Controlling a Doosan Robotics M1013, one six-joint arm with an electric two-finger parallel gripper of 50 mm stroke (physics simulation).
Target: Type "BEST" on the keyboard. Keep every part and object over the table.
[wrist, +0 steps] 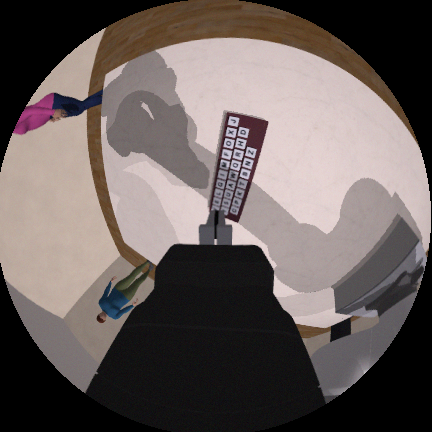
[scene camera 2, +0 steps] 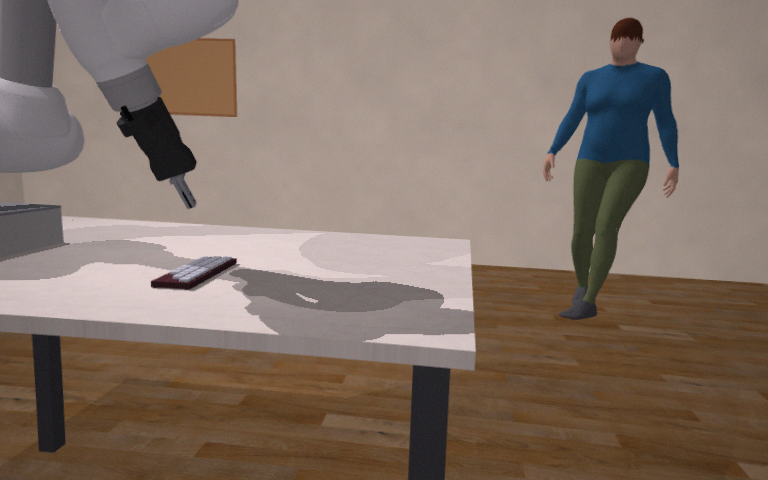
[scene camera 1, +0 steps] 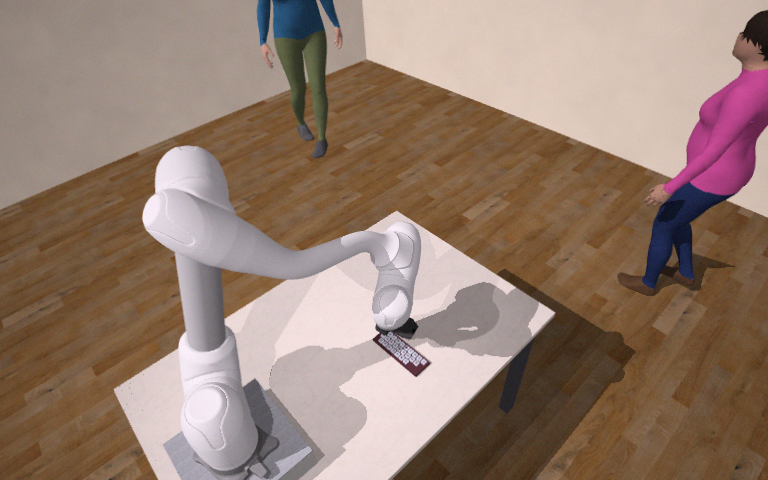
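Where they show: gripper, fingertip midpoint: [wrist: 216, 218] [scene camera 2: 192, 205]; arm's base, origin of the base link: [scene camera 1: 236, 450].
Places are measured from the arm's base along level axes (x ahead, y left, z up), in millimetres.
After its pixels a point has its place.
A dark red keyboard [scene camera 1: 417, 369] @(x 554, y -256, z -79 mm) [scene camera 2: 169, 280] @(x 561, y -258, z -79 mm) [wrist: 257, 135] @(x 547, y -236, z -79 mm) with three rows of white letter keys lies flat on the white table [scene camera 1: 396, 430] @(x 344, y -315, z -92 mm) [scene camera 2: 362, 257] @(x 909, y 27, z -91 mm) [wrist: 310, 100] @(x 459, y -319, z -91 mm). In the wrist view, the B key [wrist: 245, 173] @(x 561, y -166, z -74 mm) and T key [wrist: 242, 184] @(x 565, y -145, z -74 mm) show in the right-hand row; the S and E keys are small and hard to read near the lower end. My gripper [scene camera 2: 191, 206] @(x 571, y -141, z 42 mm) [wrist: 216, 218] @(x 571, y -141, z 42 mm) is shut and empty, tilted, clearly above the keyboard and touching no key. In the wrist view its tips overlap the keyboard's lower end. In scene camera 1 the fingers are hidden under the wrist.
The arm's grey base plate [scene camera 1: 294, 450] @(x 98, y -137, z 2 mm) [scene camera 2: 31, 232] @(x 174, y 41, z -52 mm) is at the table's near left in scene camera 1. A person in a blue top [scene camera 1: 297, 19] [scene camera 2: 617, 113] [wrist: 116, 302] and one in a pink top [scene camera 1: 730, 133] [wrist: 37, 115] stand on the floor away from the table. Arm shadows cross the table.
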